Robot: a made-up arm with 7 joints.
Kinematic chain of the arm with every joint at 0, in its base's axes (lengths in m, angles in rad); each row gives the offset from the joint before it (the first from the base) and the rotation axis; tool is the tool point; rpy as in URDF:
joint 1: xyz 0 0 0.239 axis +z
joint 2: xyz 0 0 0 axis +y
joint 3: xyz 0 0 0.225 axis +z
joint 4: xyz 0.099 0 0 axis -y
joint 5: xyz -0.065 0 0.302 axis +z
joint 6: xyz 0 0 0 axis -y
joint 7: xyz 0.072 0 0 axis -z
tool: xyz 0 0 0 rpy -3.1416 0 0
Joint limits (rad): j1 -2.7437..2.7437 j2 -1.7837..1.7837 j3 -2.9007..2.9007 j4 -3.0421..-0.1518 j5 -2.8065..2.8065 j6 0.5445..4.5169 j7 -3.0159..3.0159
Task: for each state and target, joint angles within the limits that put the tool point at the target. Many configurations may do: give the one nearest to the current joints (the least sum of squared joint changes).
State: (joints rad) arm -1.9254 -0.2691 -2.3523 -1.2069 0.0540 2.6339 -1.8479
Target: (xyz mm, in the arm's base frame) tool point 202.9 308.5 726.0
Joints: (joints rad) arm -2.4448 -0.1732 -2.7356 -0.8719 0.1162 2.4950 -1.8479
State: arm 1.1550 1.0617 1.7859 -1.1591 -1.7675 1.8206 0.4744
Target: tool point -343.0 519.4 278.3
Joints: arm 1.6489 1.4925 1.5513 -0.7336 -1.7511 1.6053 0.4744
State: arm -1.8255 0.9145 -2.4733 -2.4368 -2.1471 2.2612 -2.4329
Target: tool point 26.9 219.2 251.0
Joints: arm -2.2001 0.7743 -2.7029 -3.0227 -2.2490 2.2437 -2.4329
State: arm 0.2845 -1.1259 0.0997 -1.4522 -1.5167 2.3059 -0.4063
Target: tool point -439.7 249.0 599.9
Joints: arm -0.2082 -1.3821 0.4497 -0.7626 -1.3641 1.8993 -0.4063
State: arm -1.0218 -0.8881 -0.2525 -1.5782 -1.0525 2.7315 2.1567
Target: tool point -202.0 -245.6 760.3
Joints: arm -1.3280 -0.1530 -0.8338 -1.0400 -0.8324 2.0876 2.1567
